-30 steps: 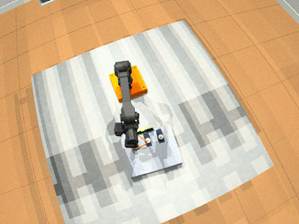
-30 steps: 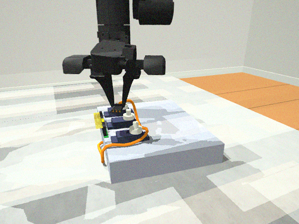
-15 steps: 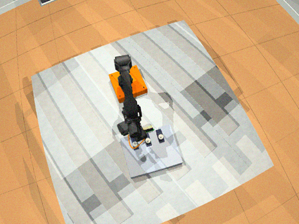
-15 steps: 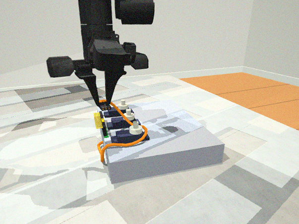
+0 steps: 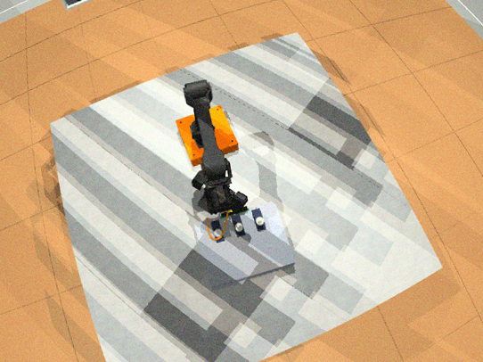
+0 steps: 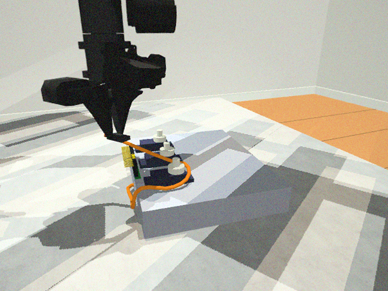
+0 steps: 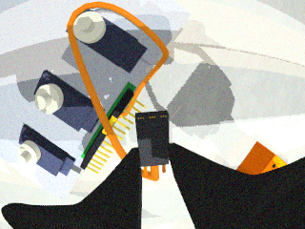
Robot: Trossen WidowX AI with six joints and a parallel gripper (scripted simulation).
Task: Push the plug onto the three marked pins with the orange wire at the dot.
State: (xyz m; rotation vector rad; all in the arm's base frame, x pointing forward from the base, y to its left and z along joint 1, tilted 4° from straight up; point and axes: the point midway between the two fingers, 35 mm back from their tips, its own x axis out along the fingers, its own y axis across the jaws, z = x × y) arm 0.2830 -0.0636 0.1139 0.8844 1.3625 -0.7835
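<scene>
The yellow band lies 3 cm ahead of my gripper tip, 1 cm to the left of it and 5 cm below it. The rest, counted from my gripper tip: printed holder: 19 cm ahead, 1 cm to the right, 10 cm below.
</scene>
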